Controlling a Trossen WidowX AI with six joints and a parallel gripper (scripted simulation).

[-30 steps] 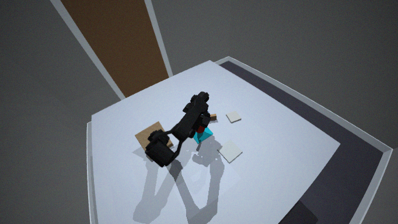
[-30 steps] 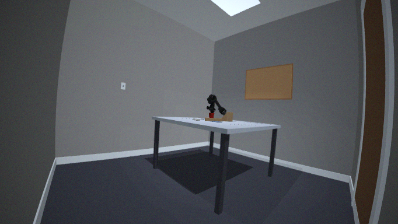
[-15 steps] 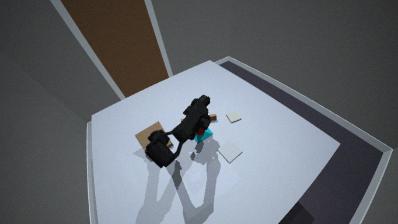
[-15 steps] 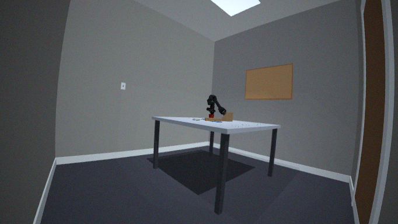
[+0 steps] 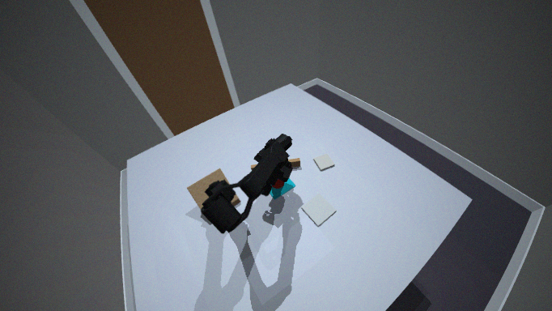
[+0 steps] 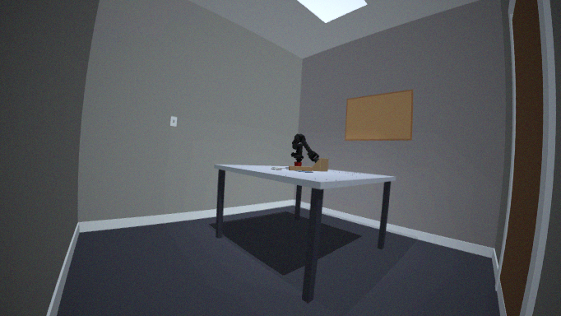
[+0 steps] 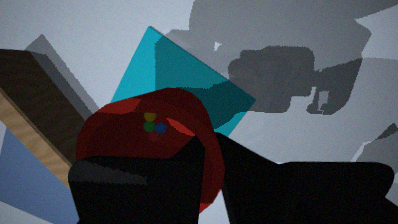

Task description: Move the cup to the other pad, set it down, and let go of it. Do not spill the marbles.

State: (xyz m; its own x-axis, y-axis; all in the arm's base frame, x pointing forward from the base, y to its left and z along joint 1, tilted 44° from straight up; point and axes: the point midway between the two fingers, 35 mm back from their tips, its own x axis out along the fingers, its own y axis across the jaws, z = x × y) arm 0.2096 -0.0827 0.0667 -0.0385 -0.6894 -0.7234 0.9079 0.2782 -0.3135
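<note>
Now: gripper tip 30 mm short of the red cup and 10 mm to the right of it. Also, from my gripper tip: teal pad 30 mm ahead, 10 mm to the left, 50 mm below; then blue pad 120 mm ahead, 160 mm to the left, 50 mm below.
</note>
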